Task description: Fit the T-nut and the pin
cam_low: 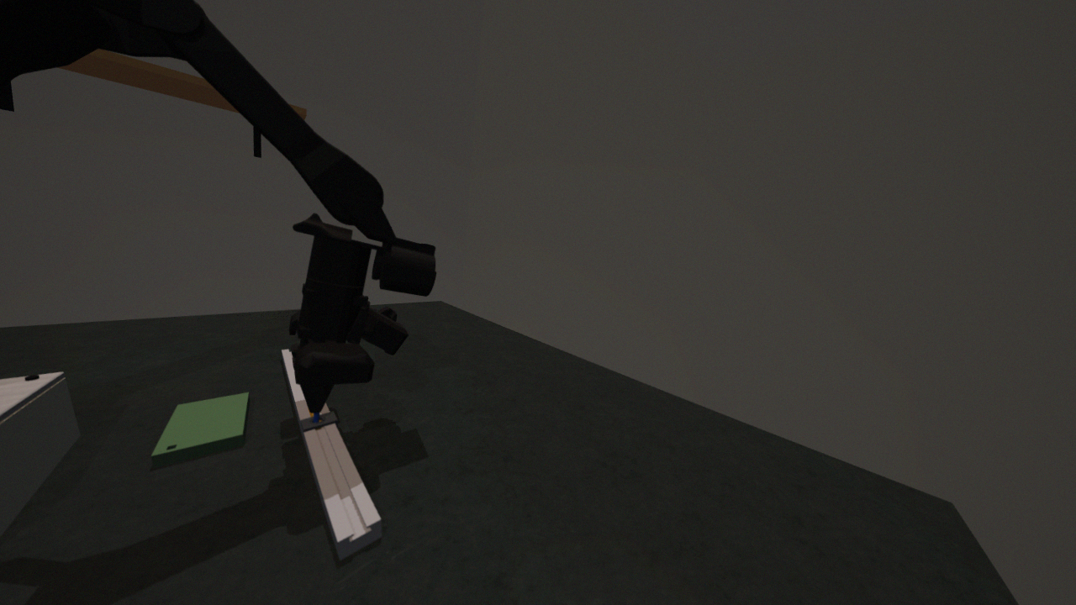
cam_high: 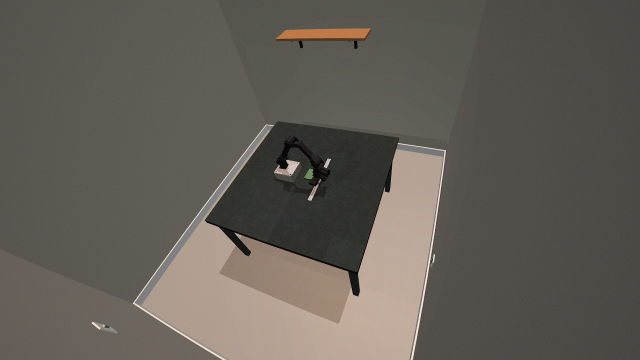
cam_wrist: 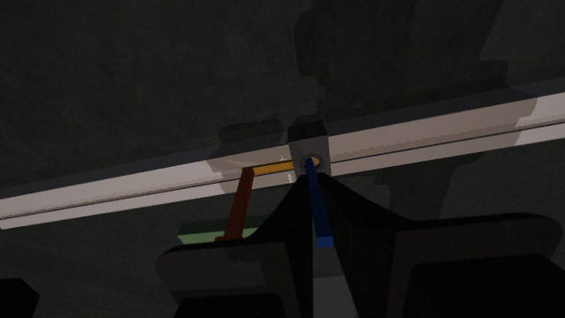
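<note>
Now: the blue pin right at my gripper tip. Also, from my gripper tip: aluminum rail (20 mm to the left, 20 mm below); brass T-nut (20 mm to the left, 10 mm above); green tray (110 mm behind, 60 mm to the left, 30 mm below).
</note>
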